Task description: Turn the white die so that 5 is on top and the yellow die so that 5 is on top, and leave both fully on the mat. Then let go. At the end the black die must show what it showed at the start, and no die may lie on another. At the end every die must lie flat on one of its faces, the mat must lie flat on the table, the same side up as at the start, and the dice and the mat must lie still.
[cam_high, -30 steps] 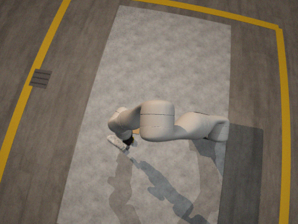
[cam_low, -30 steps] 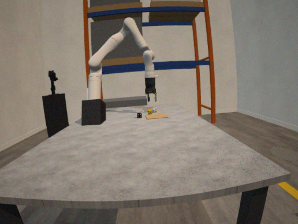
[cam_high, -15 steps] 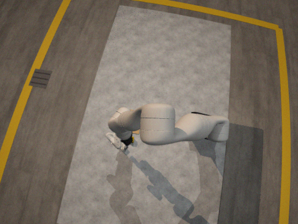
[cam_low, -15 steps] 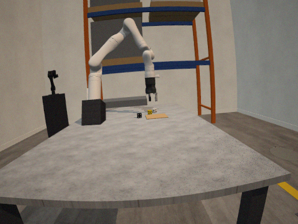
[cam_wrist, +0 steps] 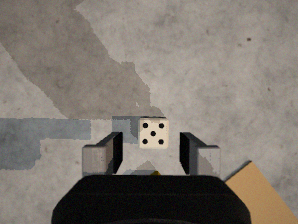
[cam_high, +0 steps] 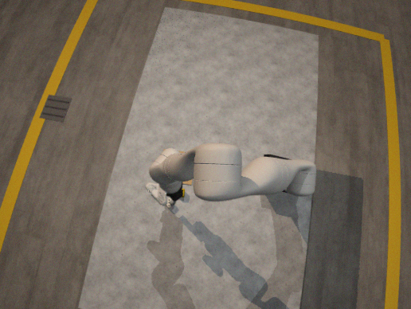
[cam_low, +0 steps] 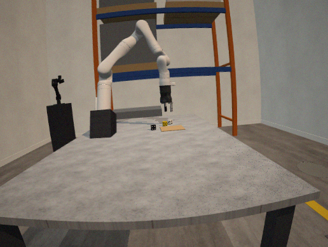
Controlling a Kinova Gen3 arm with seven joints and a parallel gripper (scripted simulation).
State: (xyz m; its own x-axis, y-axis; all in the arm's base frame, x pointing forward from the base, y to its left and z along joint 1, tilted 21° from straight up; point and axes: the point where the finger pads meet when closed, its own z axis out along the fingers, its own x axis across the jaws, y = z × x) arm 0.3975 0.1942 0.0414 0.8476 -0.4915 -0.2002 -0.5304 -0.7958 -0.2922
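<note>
My gripper is now 9 cm above the white die. Round my hand: tan mat 2 cm ahead, 16 cm to the right, 10 cm below; black die 10 cm behind, 16 cm to the right, 9 cm below; yellow die 3 cm behind, 5 cm to the right, 9 cm below.
</note>
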